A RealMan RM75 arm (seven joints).
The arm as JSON. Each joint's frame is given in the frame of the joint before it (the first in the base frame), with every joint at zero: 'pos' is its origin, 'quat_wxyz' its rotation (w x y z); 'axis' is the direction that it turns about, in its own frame. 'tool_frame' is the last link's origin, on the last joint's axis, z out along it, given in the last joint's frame.
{
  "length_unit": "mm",
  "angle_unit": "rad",
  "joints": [
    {
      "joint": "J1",
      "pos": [
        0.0,
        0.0,
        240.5
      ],
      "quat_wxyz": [
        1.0,
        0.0,
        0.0,
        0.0
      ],
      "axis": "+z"
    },
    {
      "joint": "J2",
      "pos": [
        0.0,
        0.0,
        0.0
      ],
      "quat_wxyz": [
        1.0,
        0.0,
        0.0,
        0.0
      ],
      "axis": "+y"
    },
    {
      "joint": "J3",
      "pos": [
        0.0,
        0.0,
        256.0
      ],
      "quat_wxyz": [
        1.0,
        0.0,
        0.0,
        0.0
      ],
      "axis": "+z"
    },
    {
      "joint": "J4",
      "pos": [
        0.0,
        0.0,
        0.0
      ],
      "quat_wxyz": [
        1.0,
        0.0,
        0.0,
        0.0
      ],
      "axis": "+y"
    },
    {
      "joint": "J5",
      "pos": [
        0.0,
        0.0,
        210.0
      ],
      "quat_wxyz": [
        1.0,
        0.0,
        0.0,
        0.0
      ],
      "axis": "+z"
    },
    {
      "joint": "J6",
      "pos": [
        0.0,
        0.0,
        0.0
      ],
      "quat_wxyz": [
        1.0,
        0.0,
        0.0,
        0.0
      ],
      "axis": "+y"
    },
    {
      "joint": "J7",
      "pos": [
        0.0,
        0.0,
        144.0
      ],
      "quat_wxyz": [
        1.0,
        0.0,
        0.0,
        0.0
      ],
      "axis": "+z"
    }
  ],
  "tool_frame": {
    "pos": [
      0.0,
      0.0,
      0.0
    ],
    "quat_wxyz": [
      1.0,
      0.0,
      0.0,
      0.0
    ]
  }
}
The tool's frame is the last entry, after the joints.
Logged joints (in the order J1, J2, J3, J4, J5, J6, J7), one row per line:
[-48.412 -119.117 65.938 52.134 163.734 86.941 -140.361]
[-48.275 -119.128 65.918 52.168 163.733 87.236 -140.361]
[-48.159 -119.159 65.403 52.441 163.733 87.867 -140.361]
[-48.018 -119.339 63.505 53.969 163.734 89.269 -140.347]
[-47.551 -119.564 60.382 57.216 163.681 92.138 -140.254]
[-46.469 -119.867 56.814 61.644 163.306 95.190 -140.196]
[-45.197 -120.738 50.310 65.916 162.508 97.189 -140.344]
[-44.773 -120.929 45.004 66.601 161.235 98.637 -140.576]
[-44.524 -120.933 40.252 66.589 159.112 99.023 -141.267]
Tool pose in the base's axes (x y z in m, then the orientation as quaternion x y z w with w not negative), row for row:
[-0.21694 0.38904 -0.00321 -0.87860 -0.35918 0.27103 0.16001]
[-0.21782 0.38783 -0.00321 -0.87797 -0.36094 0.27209 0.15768]
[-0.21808 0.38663 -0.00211 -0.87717 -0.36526 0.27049 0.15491]
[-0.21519 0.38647 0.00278 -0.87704 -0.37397 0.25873 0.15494]
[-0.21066 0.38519 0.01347 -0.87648 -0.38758 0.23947 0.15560]
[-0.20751 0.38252 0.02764 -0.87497 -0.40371 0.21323 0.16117]
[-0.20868 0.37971 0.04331 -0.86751 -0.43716 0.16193 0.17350]
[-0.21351 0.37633 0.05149 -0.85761 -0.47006 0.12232 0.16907]
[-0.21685 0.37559 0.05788 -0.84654 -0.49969 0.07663 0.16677]
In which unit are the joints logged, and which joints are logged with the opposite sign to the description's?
The joints are logged in degrees. Opposite sign: none.
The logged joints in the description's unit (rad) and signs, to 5 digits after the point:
[-0.84495 -2.07898 1.15084 0.90991 2.85770 1.51741 -2.44976]
[-0.84256 -2.07918 1.15049 0.91050 2.85768 1.52256 -2.44976]
[-0.84053 -2.07972 1.14150 0.91527 2.85768 1.53357 -2.44976]
[-0.83807 -2.08286 1.10837 0.94194 2.85770 1.55804 -2.44952]
[-0.82992 -2.08679 1.05386 0.99861 2.85677 1.60811 -2.44789]
[-0.81104 -2.09207 0.99159 1.07589 2.85023 1.66138 -2.44688]
[-0.78884 -2.10728 0.87808 1.15045 2.83630 1.69627 -2.44946]
[-0.78144 -2.11061 0.78547 1.16241 2.81408 1.72154 -2.45351]
[-0.77709 -2.11068 0.70253 1.16220 2.77703 1.72828 -2.46557]

